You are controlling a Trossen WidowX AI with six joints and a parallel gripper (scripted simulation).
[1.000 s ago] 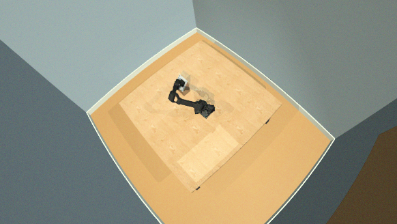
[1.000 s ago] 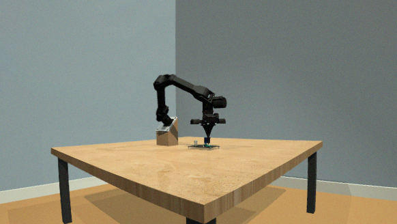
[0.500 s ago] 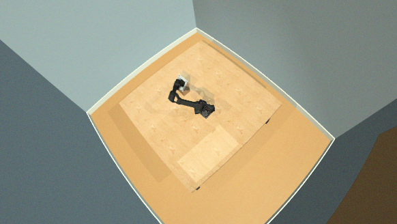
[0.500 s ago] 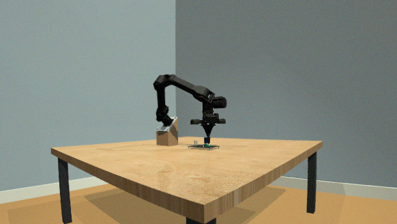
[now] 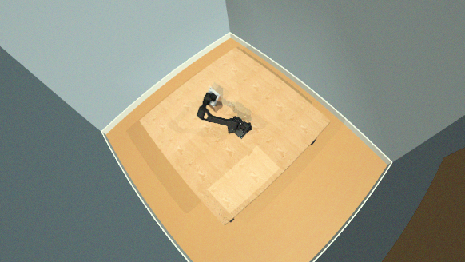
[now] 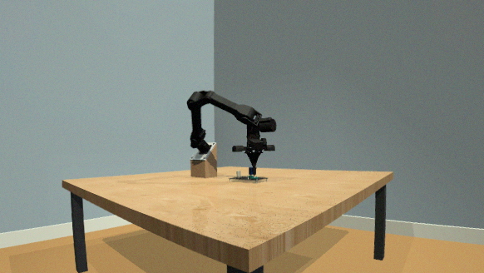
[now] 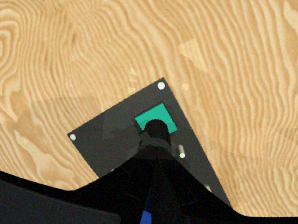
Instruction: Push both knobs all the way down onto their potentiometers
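Right now the black knob is 10 mm below my gripper tip. From my gripper tip the other things lie so: green potentiometer 30 mm below; then blue knob 40 mm behind, 30 mm to the left, 20 mm below.
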